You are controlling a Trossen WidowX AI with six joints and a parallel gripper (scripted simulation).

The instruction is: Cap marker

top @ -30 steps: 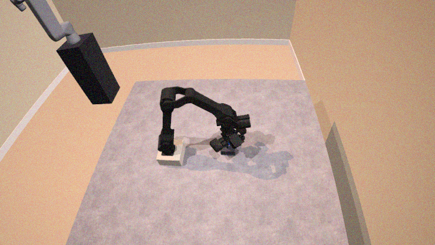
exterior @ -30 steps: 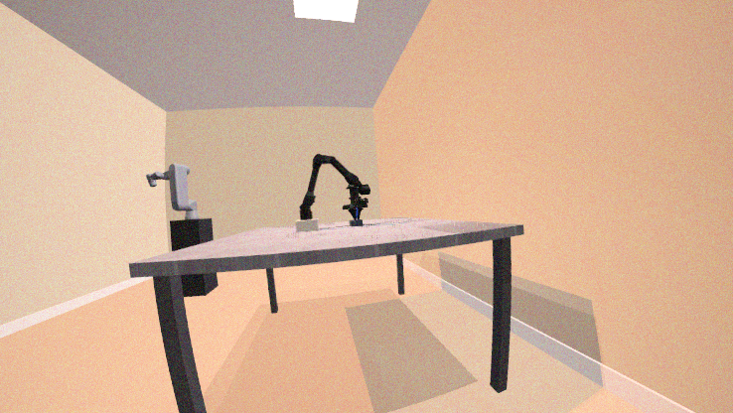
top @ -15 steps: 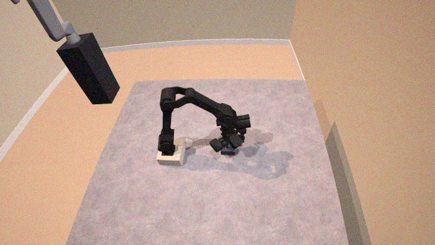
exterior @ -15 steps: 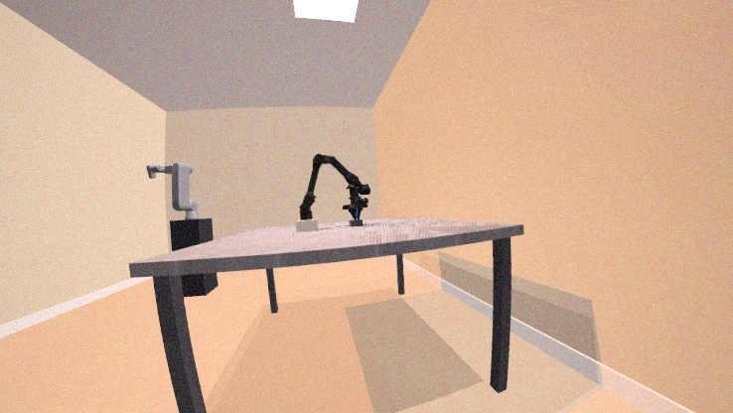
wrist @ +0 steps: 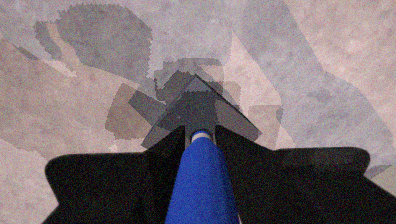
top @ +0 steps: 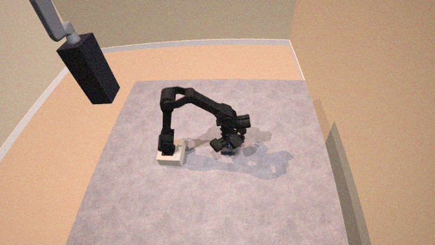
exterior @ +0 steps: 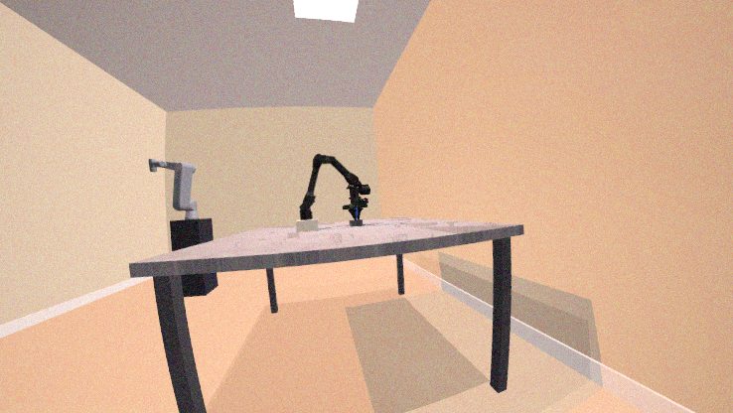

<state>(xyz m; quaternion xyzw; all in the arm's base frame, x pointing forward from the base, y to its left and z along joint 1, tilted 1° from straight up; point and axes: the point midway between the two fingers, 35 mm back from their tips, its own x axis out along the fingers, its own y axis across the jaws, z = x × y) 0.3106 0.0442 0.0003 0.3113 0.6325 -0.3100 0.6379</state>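
Now: the pale ring 1 cm to the left of my gripper tip, 1 cm behind it and 1 cm above it. From my gripper tip the other things lie so: holder block: 2 cm below, 1 cm to the left, 1 cm behind; then blue cap: 5 cm above, 1 cm to the left.
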